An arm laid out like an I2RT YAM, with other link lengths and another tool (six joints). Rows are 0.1 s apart.
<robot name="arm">
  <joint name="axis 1" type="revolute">
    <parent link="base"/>
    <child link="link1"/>
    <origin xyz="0 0 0.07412" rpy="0 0 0"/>
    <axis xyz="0 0 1"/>
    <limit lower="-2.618" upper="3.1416"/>
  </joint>
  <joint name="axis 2" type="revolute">
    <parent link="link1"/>
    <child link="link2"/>
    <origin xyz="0.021 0.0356 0.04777" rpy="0 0 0"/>
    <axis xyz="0 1 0"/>
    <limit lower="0" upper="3.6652"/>
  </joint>
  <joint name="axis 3" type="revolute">
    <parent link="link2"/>
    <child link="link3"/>
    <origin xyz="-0.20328 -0.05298 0" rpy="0 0 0"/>
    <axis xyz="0 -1 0"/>
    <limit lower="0" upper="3.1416"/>
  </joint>
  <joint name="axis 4" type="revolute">
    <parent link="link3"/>
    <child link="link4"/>
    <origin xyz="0.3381 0.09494 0.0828" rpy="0 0 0"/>
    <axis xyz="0 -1 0"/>
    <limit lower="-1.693" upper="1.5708"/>
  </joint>
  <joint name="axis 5" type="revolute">
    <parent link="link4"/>
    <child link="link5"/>
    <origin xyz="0.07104 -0.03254 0.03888" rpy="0 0 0"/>
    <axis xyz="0 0 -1"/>
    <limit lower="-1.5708" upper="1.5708"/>
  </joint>
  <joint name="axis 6" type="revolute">
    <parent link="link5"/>
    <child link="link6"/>
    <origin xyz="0.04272 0 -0.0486" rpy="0 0 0"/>
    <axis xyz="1 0 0"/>
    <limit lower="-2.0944" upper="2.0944"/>
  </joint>
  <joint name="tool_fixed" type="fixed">
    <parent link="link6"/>
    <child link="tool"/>
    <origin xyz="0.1 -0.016 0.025" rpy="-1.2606 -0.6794 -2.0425"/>
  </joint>
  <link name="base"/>
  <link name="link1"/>
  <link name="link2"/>
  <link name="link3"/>
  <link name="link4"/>
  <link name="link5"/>
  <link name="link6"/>
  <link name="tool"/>
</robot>
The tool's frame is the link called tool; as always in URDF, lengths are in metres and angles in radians.
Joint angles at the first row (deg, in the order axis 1, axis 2, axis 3, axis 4, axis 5, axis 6):
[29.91 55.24 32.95 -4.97 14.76 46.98]
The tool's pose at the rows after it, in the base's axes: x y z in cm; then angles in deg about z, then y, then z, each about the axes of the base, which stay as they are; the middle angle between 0 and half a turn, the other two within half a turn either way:
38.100 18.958 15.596 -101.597 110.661 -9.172
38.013 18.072 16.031 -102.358 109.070 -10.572
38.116 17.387 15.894 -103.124 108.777 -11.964
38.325 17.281 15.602 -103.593 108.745 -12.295
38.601 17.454 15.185 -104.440 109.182 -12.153
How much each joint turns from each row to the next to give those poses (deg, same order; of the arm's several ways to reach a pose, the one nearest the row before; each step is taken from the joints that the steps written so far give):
[-0.85 -2.84 -1.07 1.29 -0.04 -1.46]
[-0.70 -2.23 -1.47 0.37 1.03 -1.29]
[-0.68 -0.43 -0.54 0.02 0.72 -0.53]
[-0.24 0.80 0.06 0.59 0.09 -0.37]
[-0.07 1.64 0.70 0.24 -0.31 -0.52]

